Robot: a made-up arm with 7 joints. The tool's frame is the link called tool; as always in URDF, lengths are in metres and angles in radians. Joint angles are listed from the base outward.
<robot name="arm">
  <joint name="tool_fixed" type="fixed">
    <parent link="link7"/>
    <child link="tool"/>
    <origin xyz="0 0 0" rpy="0 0 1.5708"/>
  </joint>
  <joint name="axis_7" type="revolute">
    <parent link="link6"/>
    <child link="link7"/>
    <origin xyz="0.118 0 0" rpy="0 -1.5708 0"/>
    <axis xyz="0 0 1"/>
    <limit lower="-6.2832" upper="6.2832"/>
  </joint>
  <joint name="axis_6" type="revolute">
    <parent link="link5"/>
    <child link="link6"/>
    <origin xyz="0 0 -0.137" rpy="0 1.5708 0"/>
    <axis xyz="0 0 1"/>
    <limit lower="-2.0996" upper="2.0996"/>
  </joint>
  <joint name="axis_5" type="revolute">
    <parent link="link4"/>
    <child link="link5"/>
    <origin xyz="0 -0.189 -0.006" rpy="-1.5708 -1.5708 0"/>
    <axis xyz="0 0 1"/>
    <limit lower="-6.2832" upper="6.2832"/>
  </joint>
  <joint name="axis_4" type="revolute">
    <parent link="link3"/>
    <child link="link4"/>
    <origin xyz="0.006 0 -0.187" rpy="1.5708 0 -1.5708"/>
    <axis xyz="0 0 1"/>
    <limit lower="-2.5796" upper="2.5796"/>
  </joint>
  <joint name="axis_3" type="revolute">
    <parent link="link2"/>
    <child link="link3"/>
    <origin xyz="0 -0.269 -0.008" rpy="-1.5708 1.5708 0"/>
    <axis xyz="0 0 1"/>
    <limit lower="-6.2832" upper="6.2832"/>
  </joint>
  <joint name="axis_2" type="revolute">
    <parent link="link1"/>
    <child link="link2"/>
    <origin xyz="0 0.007 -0.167" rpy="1.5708 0 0"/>
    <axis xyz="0 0 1"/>
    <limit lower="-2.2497" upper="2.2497"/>
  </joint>
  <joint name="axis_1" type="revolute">
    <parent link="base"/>
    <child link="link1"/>
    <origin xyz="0 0 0.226" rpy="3.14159 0 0"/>
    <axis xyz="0 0 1"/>
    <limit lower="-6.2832" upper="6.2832"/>
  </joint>
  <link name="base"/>
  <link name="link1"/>
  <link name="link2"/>
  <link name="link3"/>
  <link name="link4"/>
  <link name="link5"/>
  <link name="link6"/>
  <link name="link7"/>
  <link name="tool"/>
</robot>
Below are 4 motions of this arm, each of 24 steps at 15 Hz.
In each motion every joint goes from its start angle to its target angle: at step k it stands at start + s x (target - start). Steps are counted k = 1, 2, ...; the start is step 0. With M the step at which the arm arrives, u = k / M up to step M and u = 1 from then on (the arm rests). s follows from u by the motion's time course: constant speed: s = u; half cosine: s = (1 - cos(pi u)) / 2; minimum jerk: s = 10 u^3 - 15 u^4 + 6 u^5.
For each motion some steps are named. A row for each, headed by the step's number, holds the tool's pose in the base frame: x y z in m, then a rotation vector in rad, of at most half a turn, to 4 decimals.
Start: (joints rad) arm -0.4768 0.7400 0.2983 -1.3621 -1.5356 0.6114 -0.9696
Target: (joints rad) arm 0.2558 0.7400 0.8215 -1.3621 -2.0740 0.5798 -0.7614
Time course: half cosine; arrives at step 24
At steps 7, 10, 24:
7: 0.0272 0.2184 1.0342 0.6887 1.9985 -0.6912
10: 0.0582 0.2462 1.0170 0.7780 1.9035 -0.8518
24: 0.2351 0.2738 0.9440 1.0376 1.6135 -1.4718

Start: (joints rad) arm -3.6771 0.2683 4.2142 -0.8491 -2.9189 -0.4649 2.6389
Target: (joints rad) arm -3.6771 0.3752 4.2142 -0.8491 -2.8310 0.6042 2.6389
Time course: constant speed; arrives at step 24
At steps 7, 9, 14, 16, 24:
7: -0.4784 0.0521 1.0711 2.7399 -0.5025 1.3257
9: -0.4870 0.0561 1.0607 2.6422 -0.5334 1.4123
14: -0.5041 0.0659 1.0327 2.3857 -0.6089 1.6020
16: -0.5091 0.0696 1.0209 2.2789 -0.6380 1.6672
24: -0.5193 0.0815 0.9725 1.8356 -0.7463 1.8682

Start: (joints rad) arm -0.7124 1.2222 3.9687 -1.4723 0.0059 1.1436 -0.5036
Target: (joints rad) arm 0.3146 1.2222 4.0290 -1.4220 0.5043 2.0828 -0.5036
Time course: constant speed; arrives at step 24
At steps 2, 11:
2: 0.6839 0.1689 0.3638 0.1510 -1.7444 0.5720
11: 0.6865 -0.0599 0.3824 0.0523 -1.8626 0.6576

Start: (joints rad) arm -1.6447 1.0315 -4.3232 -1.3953 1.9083 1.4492 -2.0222
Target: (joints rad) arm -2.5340 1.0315 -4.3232 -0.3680 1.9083 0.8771 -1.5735
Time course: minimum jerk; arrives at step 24
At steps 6, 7, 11, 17, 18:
6: -0.4194 0.3878 0.6422 -1.7496 -1.9707 -1.4775
7: -0.4385 0.3851 0.6513 -1.7876 -1.9141 -1.4734
11: -0.5357 0.3567 0.7070 -1.9966 -1.6172 -1.4060
17: -0.6462 0.2784 0.8027 -2.3286 -1.2256 -1.2019
18: -0.6549 0.2679 0.8134 -2.3674 -1.1873 -1.1754

